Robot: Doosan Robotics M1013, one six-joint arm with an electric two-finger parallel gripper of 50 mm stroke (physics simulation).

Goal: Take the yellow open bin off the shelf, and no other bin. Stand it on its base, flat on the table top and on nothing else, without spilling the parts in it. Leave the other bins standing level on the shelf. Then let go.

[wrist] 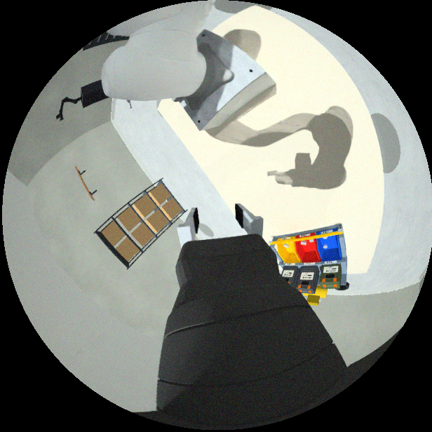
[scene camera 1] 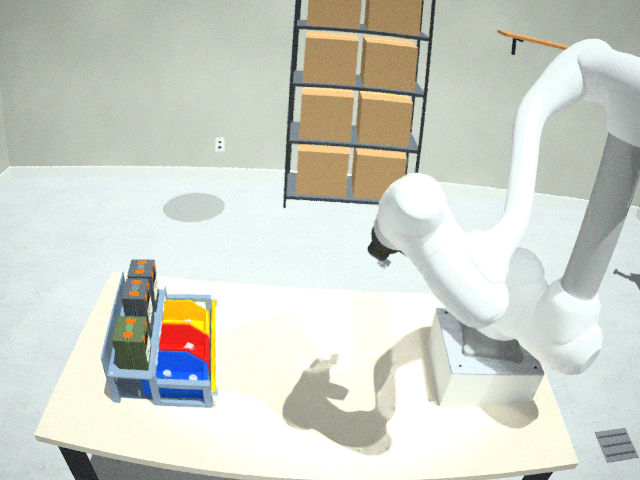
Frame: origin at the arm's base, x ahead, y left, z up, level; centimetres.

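Where they show: gripper, fingertip midpoint: [scene camera 1: 388, 254]; arm's base, link origin: [scene camera 1: 490, 339].
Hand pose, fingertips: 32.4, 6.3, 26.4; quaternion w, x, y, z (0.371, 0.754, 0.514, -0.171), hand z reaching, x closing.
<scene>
Things, the pixels of their top centre, and the offset from my fingertips, as dx, dy, dz. "spot": a spot on its surface instead. Level surfaces: height alone.
- yellow open bin, top centre: [scene camera 1: 178, 311] +53.9, -5.3, -30.0
- blue-grey shelf, surface spot: [scene camera 1: 181, 383] spot: +43.5, +22.7, -29.6
- red bin, top centre: [scene camera 1: 175, 336] +50.8, +5.5, -30.0
- blue bin, top centre: [scene camera 1: 172, 364] +48.0, +16.3, -30.0
- yellow bar, top centre: [scene camera 1: 213, 341] +41.0, +2.7, -31.6
- green case, top centre: [scene camera 1: 129, 328] +57.4, +19.1, -18.4
- table, surface height: dz -38.1
The yellow open bin [scene camera 1: 185, 310] [wrist: 287, 251] stands in the blue-grey shelf [scene camera 1: 181, 383] [wrist: 343, 267], at the end of the row farthest from scene camera 1. The red bin [scene camera 1: 175, 336] [wrist: 307, 249] is beside it, and the blue bin [scene camera 1: 173, 364] [wrist: 328, 247] is past the red one. Small pale parts show in the bins. A yellow bar [scene camera 1: 214, 346] runs along the shelf's front. My gripper [scene camera 1: 383, 263] [wrist: 216, 212] is open and empty, high up and well away from the shelf, on its robot-base side. The yellow bin's lower part is hidden in scene camera 1.
Two dark grey cases [scene camera 1: 141, 268] [scene camera 1: 135, 297] and a green case [scene camera 1: 131, 343] [wrist: 330, 275] stand on the shelf's upper rear level. The shelf stands at the left of the table [scene camera 1: 248, 428]. The robot's base block [scene camera 1: 485, 387] [wrist: 240, 95] is at the right. A rack of cartons [scene camera 1: 292, 77] is behind.
</scene>
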